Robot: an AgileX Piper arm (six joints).
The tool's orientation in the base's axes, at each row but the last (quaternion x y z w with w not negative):
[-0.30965 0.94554 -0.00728 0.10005]
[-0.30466 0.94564 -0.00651 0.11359]
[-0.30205 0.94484 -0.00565 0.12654]
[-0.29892 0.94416 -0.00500 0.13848]
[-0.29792 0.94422 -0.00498 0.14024]
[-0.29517 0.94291 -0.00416 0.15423]
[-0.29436 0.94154 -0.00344 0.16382]
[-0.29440 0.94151 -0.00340 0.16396]
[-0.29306 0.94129 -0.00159 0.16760]
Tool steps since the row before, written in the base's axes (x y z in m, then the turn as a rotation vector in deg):
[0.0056 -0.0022 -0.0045 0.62 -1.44 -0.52]
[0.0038 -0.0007 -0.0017 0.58 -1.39 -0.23]
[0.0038 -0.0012 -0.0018 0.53 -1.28 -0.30]
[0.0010 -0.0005 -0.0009 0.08 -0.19 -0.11]
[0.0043 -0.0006 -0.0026 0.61 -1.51 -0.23]
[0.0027 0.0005 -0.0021 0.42 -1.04 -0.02]
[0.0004 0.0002 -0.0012 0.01 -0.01 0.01]
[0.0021 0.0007 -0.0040 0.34 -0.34 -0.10]
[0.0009 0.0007 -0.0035 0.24 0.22 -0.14]
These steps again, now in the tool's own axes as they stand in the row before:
[-0.0023 -0.0047 0.0054 0.45 -1.49 0.56]
[-0.0022 -0.0026 0.0024 0.39 -1.45 0.27]
[-0.0019 -0.0030 0.0026 0.39 -1.32 0.33]
[-0.0003 -0.0009 0.0011 0.07 -0.19 0.11]
[-0.0023 -0.0027 0.0036 0.43 -1.56 0.27]
[-0.0018 -0.0009 0.0028 0.26 -1.09 0.06]
[-0.0001 0.0001 0.0013 -0.01 -0.01 -0.01]
[-0.0008 -0.0002 0.0045 -0.04 -0.46 0.17]
[0.0000 0.0004 0.0037 -0.26 0.06 0.23]

